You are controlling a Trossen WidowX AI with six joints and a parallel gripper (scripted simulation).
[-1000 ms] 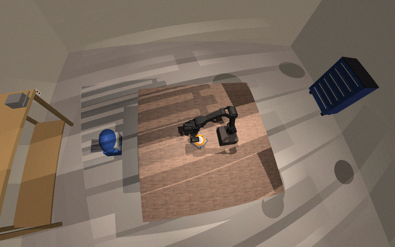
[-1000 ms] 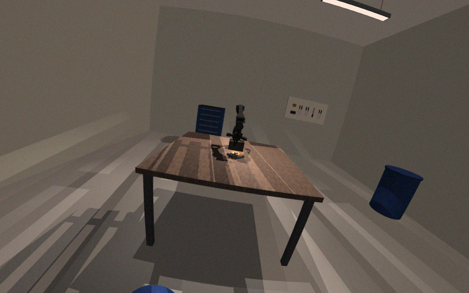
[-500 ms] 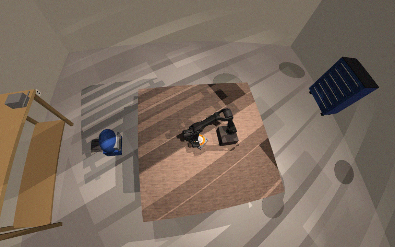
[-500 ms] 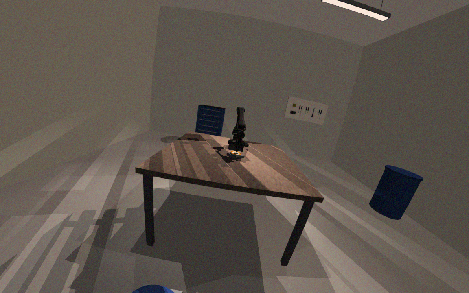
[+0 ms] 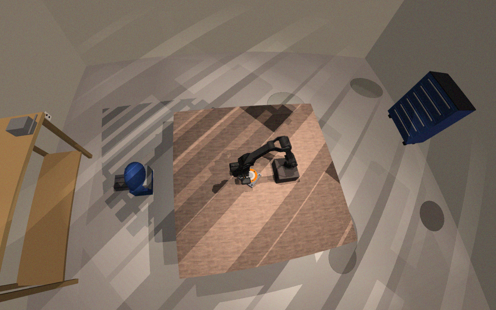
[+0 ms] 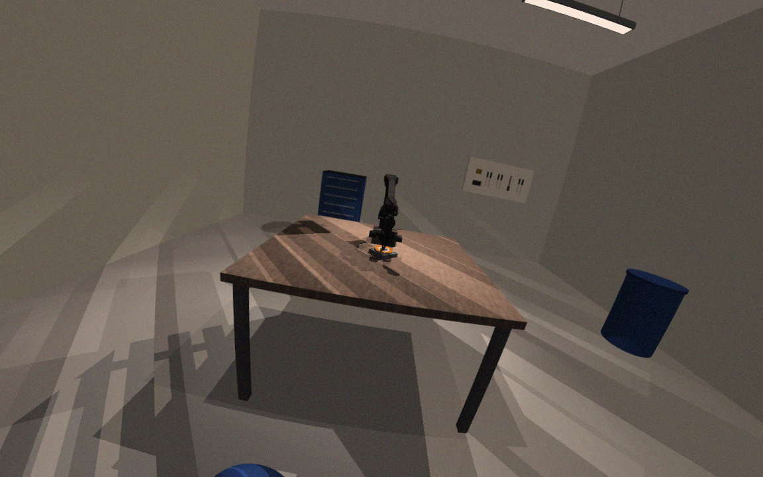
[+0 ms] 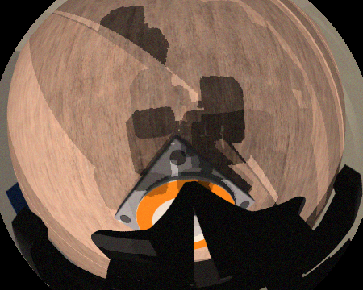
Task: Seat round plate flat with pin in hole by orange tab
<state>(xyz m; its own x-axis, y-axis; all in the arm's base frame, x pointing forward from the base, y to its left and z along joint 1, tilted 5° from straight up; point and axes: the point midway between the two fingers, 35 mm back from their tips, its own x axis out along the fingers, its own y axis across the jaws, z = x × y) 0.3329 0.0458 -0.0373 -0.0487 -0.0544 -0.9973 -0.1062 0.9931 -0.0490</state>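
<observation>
Now: the round plate 3 cm behind my gripper tip, 1 cm to the right of it and 1 cm below it.
</observation>
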